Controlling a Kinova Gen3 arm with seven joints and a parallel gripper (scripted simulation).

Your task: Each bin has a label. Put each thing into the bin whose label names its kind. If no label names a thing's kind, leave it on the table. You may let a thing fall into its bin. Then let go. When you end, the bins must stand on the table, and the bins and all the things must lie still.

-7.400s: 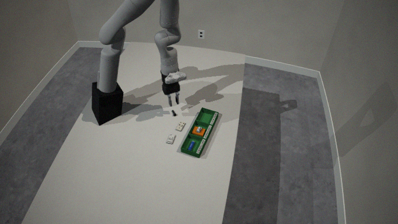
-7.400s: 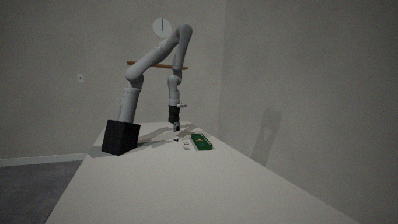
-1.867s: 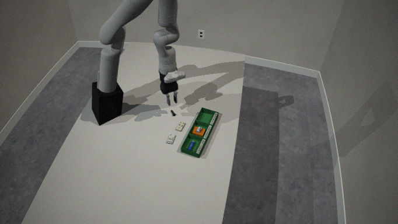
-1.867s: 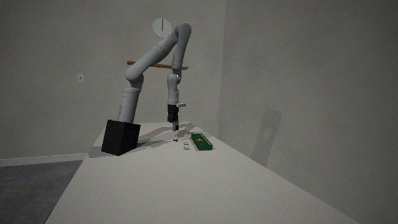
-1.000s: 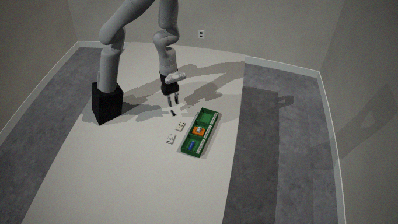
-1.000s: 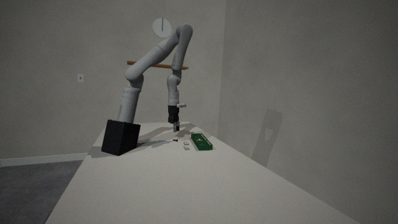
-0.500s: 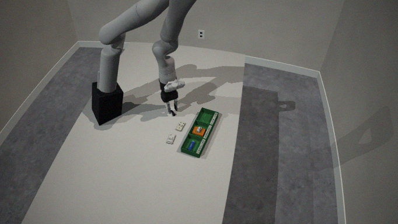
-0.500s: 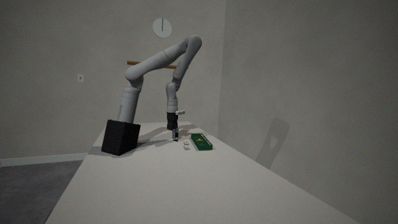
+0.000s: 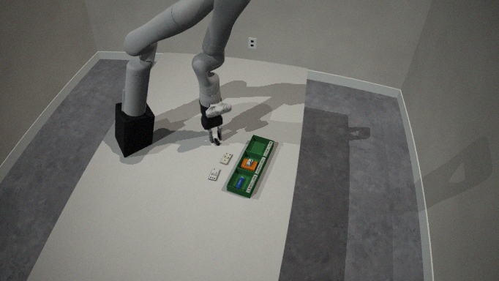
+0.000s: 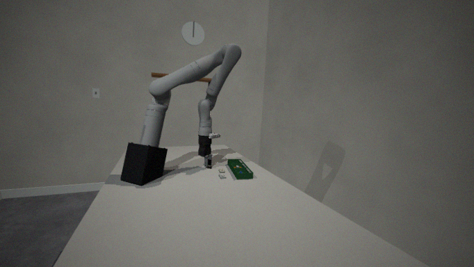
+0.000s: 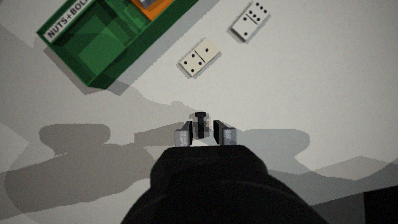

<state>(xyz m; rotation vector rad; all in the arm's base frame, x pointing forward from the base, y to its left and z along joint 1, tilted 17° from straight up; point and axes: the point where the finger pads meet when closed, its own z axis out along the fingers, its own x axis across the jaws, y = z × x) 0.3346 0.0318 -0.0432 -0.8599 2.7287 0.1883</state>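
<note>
Now: the black bolt 20 mm below my hand, 10 mm to the right of it and 10 mm ahead of it. The rest, counted from my hand: green three-part bin (150 mm ahead, 100 mm to the right, 10 mm below); grey piece (150 mm ahead, 90 mm to the right); orange flat block (140 mm ahead, 100 mm to the right, 20 mm below).
</note>
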